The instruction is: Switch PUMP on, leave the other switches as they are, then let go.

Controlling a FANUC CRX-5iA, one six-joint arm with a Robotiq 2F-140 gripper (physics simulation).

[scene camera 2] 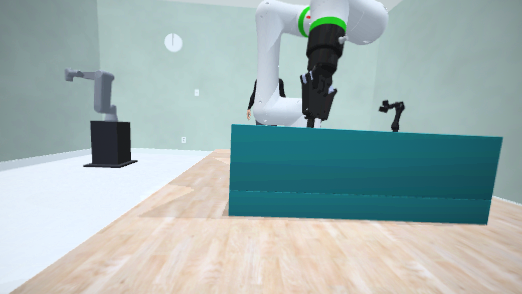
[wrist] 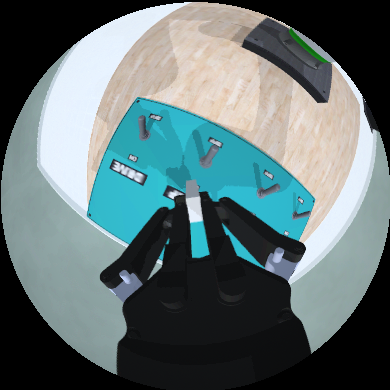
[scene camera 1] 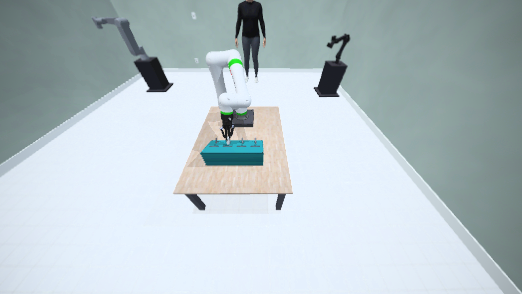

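Where they show: gripper, fingertip midpoint: (wrist: 191, 188) (scene camera 1: 228, 143); arm's base, origin of the base link: (scene camera 1: 242, 116).
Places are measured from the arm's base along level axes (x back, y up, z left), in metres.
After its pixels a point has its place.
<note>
The teal switch box (scene camera 1: 232, 159) @[x -0.651, y 0.032, z -0.042 m] (scene camera 2: 350, 165) @[x -0.651, y 0.049, z -0.063 m] (wrist: 115, 200) @[x -0.579, y 0.086, z -0.213 m] stands on the table, with several grey lever switches on its top. In the wrist view, the PUMP lever (wrist: 209, 156) @[x -0.446, y 0.061, z -0.088 m] is second from the DRIVE end and leans toward its OFF label (wrist: 215, 142) @[x -0.425, y 0.067, z -0.089 m]. The PUMP nameplate (wrist: 174, 193) @[x -0.526, y 0.063, z -0.114 m] is partly hidden by the gripper. My gripper (scene camera 1: 228, 142) @[x -0.502, y 0.068, z -0.091 m] (scene camera 2: 310, 123) (wrist: 191, 188) @[x -0.502, y 0.068, z -0.091 m] is shut and empty. Its tips are low over the panel, near the ON label and on the nameplate side of the PUMP lever. Whether they touch the lever or panel I cannot tell.
The DRIVE lever (wrist: 143, 127) @[x -0.442, y 0.057, z -0.204 m] stands on one side of PUMP. A third lever (wrist: 268, 191) @[x -0.451, y 0.058, z 0.028 m] and a fourth lever (wrist: 301, 215) @[x -0.454, y 0.057, z 0.147 m] stand on the other side. The robot's dark base plate (scene camera 1: 245, 121) @[x -0.094, y -0.003, z 0.041 m] (wrist: 265, 37) is on the table (scene camera 1: 235, 182) @[x -0.815, y -0.056, z -0.014 m] behind the box.
</note>
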